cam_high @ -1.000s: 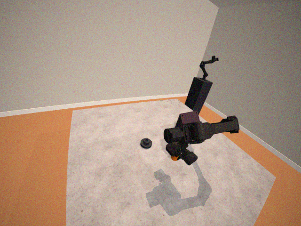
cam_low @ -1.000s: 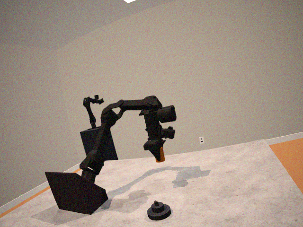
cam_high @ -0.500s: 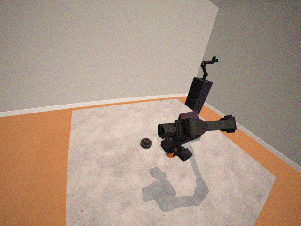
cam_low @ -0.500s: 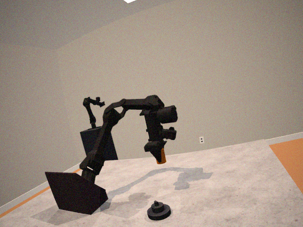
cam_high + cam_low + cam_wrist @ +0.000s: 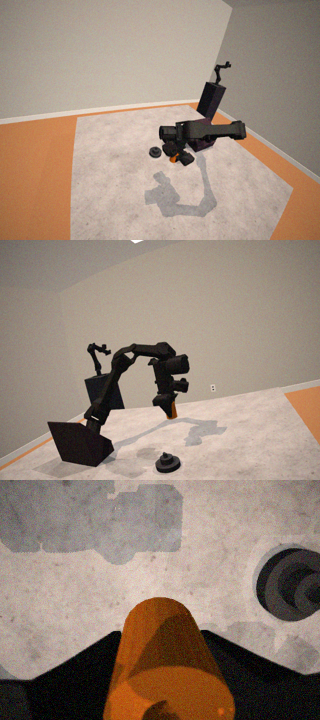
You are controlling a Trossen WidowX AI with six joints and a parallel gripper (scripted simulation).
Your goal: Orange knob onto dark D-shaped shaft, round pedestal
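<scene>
Right now my gripper tip is 20 mm short of the round pedestal, 160 mm to the left of it and 100 mm above it. From my gripper tip the other things lie so: orange knob 20 mm above.
</scene>
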